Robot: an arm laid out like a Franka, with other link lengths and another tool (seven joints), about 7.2 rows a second.
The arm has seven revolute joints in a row. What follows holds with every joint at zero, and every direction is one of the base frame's.
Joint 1 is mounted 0.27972 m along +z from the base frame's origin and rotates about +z.
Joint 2 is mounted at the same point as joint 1 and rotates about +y.
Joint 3 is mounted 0.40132 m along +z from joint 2 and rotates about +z.
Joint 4 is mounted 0.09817 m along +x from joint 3 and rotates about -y.
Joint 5 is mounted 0.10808 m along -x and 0.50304 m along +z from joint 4 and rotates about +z.
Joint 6 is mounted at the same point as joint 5 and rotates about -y.
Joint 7 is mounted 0.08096 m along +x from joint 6 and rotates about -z.
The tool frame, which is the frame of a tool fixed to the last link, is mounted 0.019 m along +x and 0.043 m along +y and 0.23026 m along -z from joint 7; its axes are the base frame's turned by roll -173.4, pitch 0 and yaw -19.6 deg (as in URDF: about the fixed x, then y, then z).
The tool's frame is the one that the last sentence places.
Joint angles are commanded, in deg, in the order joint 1, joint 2, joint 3, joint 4, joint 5, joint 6, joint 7. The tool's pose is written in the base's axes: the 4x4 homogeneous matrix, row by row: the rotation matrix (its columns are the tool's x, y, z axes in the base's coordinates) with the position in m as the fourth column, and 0 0 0 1 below. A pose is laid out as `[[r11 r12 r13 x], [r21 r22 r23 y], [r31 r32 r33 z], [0 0 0 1]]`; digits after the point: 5 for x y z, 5 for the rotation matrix.
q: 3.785, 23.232, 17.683, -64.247, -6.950, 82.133, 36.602
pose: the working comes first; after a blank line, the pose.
Where each joint sits with the arm in this pose, in the base's axes (m; each line is computed from the numbers above, not from the rounded line before):
joint 1: 0.0000 0.0000 0.2797
joint 2: 0.0000 0.0000 0.2797
joint 3: 0.1580 0.0104 0.6485
joint 4: 0.2417 0.0459 0.6116
joint 5: 0.7127 0.2007 0.7493
joint 6: 0.7127 0.2007 0.7493
joint 7: 0.7887 0.2279 0.7431
the tool: 0.8028 0.2573 0.5104

[[0.80221 -0.59704 -0.00303 0.80281], [-0.59559 -0.80059 0.06579 0.25729], [-0.04170 -0.05098 -0.99783 0.51035], [0 0 0 1]]
